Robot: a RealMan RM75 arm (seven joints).
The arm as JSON. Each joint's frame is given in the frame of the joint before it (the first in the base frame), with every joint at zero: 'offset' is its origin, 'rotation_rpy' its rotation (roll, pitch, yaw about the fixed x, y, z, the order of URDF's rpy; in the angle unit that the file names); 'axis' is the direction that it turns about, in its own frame. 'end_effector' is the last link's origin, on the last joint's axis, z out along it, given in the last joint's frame.
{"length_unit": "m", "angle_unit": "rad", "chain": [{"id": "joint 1", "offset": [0.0, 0.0, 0.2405], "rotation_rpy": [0.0, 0.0, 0.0], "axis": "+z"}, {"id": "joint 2", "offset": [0.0, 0.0, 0.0], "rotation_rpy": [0.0, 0.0, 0.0], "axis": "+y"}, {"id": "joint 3", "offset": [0.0, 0.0, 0.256], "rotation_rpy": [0.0, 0.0, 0.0], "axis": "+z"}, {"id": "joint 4", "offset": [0.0, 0.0, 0.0], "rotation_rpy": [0.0, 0.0, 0.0], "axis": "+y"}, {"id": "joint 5", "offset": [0.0, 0.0, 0.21], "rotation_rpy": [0.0, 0.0, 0.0], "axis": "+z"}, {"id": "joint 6", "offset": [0.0, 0.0, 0.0], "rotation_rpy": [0.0, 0.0, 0.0], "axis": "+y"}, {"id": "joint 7", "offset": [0.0, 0.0, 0.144], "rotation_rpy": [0.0, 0.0, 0.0], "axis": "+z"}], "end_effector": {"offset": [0.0, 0.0, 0.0], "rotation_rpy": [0.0, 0.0, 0.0]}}
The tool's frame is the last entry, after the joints.
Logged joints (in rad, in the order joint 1, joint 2, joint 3, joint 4, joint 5, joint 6, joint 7), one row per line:
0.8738 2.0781 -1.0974 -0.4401 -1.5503 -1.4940 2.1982
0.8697 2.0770 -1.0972 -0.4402 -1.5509 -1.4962 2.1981
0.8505 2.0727 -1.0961 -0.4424 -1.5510 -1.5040 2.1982
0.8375 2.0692 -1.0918 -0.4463 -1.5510 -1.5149 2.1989
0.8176 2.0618 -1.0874 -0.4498 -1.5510 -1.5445 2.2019
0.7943 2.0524 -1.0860 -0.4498 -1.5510 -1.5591 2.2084
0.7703 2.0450 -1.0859 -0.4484 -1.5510 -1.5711 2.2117
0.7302 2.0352 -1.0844 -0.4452 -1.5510 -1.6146 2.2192
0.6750 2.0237 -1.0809 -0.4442 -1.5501 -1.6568 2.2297
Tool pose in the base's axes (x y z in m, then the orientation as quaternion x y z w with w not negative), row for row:
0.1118 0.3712 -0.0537 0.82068 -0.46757 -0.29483 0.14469
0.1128 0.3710 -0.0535 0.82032 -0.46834 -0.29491 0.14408
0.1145 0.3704 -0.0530 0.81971 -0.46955 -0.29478 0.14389
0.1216 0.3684 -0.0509 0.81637 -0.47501 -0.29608 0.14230
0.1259 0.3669 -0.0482 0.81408 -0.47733 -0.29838 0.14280
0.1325 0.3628 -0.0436 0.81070 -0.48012 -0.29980 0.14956
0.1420 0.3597 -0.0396 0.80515 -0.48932 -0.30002 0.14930
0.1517 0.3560 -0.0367 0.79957 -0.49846 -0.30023 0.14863
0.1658 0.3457 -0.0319 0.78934 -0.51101 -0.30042 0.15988
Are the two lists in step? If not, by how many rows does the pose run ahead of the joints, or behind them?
The pose runs 1 row behind the joints: the pose in row i belongs to the joints in row i - 1.
